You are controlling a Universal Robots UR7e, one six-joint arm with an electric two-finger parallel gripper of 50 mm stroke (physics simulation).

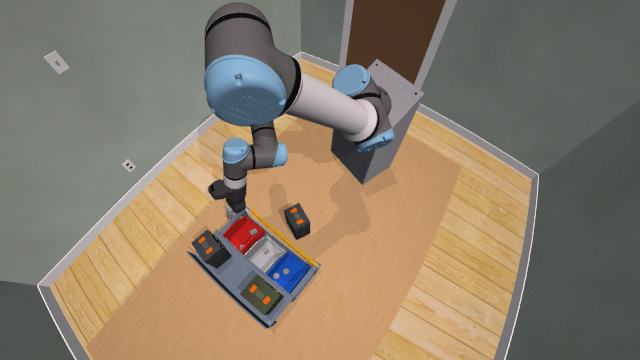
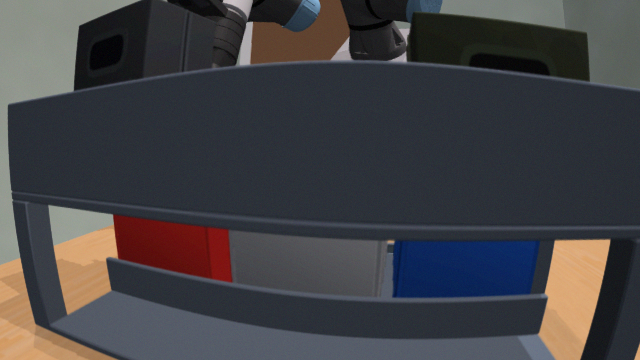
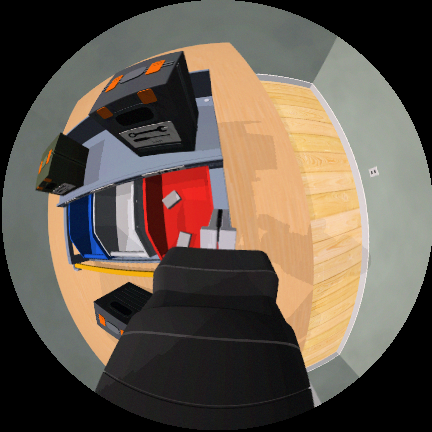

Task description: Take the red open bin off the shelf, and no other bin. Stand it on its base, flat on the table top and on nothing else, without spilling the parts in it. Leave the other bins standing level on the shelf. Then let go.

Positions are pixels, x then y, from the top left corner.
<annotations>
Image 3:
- my gripper: 219,218
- red open bin: 162,225
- blue bin: 80,211
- grey bin: 118,210
</annotations>
